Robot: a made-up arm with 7 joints. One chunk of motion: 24 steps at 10 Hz.
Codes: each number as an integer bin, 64 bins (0 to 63) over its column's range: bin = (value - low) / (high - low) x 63, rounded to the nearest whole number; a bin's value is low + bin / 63 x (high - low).
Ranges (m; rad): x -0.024..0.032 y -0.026..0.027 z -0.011..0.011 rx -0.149..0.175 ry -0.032..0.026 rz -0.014..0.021
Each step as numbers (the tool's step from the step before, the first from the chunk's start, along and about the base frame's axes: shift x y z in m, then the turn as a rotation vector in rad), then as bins.
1 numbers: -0.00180 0.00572 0.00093 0.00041 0.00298 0.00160
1 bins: 25 38 34 29 38 28
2 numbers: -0.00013 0.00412 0.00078 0.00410 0.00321 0.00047
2 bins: 27 36 34 30 38 26
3 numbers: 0.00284 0.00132 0.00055 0.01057 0.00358 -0.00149
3 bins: 30 32 33 31 39 23
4 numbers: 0.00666 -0.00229 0.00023 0.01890 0.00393 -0.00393
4 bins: 34 28 32 33 39 18
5 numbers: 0.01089 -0.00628 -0.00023 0.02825 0.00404 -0.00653
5 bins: 39 23 31 34 39 13
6 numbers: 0.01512 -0.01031 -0.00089 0.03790 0.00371 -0.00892
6 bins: 44 19 29 36 39 9
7 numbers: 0.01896 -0.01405 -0.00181 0.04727 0.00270 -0.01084
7 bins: 48 14 26 38 38 6
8 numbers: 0.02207 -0.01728 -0.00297 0.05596 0.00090 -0.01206
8 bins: 52 10 23 40 36 3
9 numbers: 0.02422 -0.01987 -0.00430 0.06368 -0.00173 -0.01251
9 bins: 54 7 19 41 33 3
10 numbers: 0.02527 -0.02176 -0.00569 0.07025 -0.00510 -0.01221
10 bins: 55 5 15 43 29 3
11 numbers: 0.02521 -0.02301 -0.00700 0.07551 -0.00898 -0.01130
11 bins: 55 4 11 44 25 5
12 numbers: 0.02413 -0.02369 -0.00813 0.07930 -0.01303 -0.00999
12 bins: 54 3 8 44 21 7
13 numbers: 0.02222 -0.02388 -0.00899 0.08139 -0.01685 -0.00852
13 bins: 52 3 6 45 16 10
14 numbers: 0.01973 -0.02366 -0.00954 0.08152 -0.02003 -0.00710
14 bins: 49 3 4 45 13 12
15 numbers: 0.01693 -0.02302 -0.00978 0.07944 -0.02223 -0.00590
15 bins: 46 4 3 44 11 15
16 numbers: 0.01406 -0.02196 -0.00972 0.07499 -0.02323 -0.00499
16 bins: 43 5 4 44 10 16
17 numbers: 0.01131 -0.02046 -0.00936 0.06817 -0.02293 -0.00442
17 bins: 40 7 5 42 10 17
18 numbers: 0.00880 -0.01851 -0.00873 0.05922 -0.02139 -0.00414
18 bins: 37 9 7 40 12 18
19 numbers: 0.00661 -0.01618 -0.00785 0.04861 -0.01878 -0.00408
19 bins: 34 12 9 38 14 18
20 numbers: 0.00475 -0.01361 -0.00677 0.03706 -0.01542 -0.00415
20 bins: 32 15 12 36 18 18
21 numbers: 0.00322 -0.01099 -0.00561 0.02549 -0.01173 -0.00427
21 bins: 31 18 15 34 22 18
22 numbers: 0.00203 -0.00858 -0.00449 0.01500 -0.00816 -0.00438
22 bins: 29 21 19 32 26 17
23 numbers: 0.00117 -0.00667 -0.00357 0.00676 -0.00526 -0.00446
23 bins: 28 23 21 30 29 17
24 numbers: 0.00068 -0.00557 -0.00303 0.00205 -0.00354 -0.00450
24 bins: 28 24 23 29 31 17
